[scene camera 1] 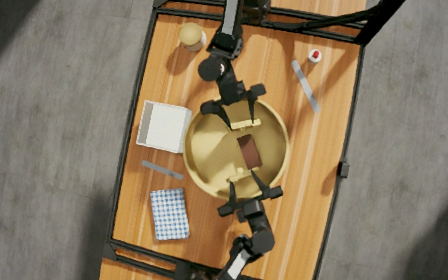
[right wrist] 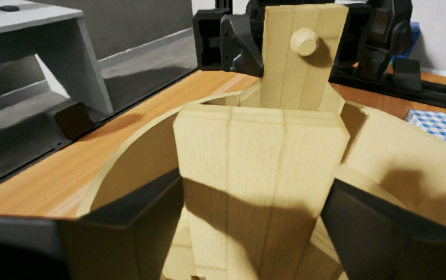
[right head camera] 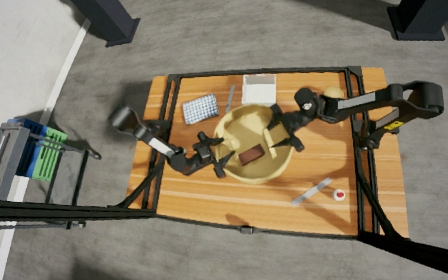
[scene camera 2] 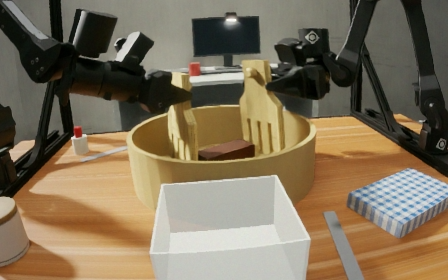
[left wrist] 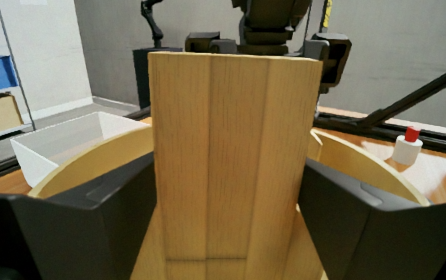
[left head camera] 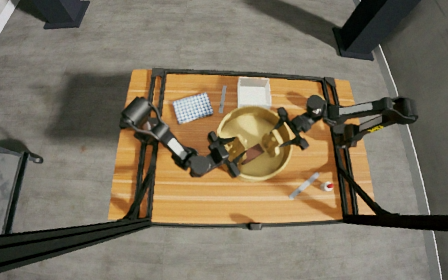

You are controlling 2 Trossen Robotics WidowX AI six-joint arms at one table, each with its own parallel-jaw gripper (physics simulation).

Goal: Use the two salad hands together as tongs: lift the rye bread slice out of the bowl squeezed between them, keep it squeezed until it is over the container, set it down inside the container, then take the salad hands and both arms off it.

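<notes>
The dark brown rye bread slice lies inside the round wooden bowl. My left gripper is shut on the left salad hand, held upright in the bowl, its tines close to one end of the slice; contact cannot be told. My right gripper is shut on the right salad hand, upright on the slice's other side with a gap to it. The white open container stands beside the bowl.
A blue-checked block and a grey strip lie near the container. Another strip lies by a white bottle with a red cap. A lidded jar stands near the right arm. A black frame surrounds the table.
</notes>
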